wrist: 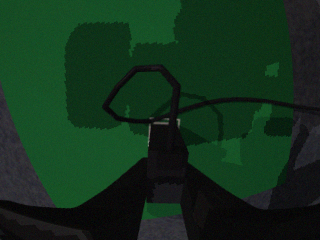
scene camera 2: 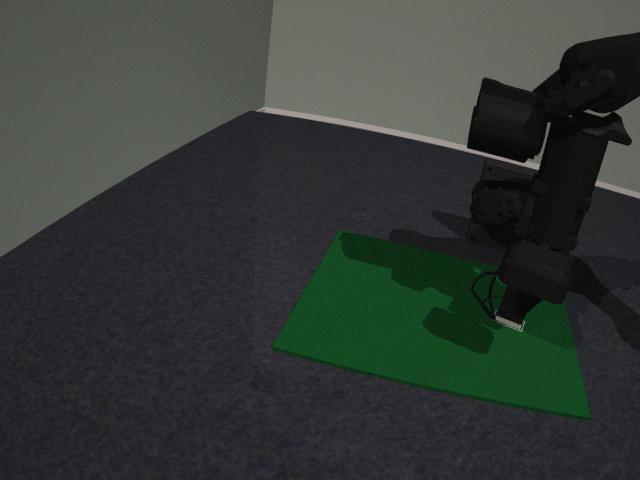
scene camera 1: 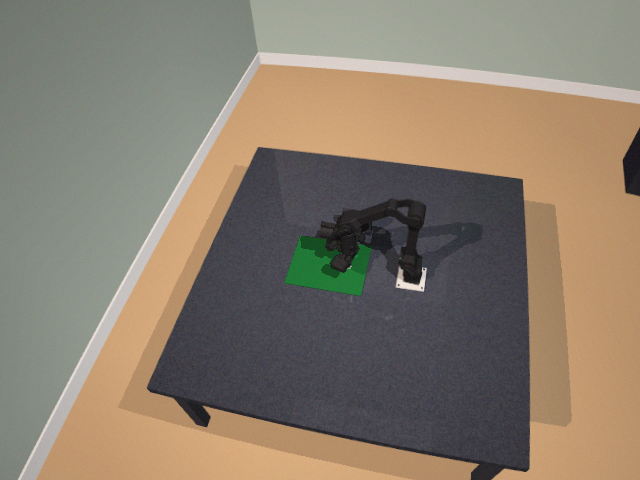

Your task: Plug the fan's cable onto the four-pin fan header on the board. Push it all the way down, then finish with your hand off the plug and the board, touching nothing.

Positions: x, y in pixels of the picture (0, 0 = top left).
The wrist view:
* my gripper: 162, 164
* plug: 166, 172
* green board: 65, 65
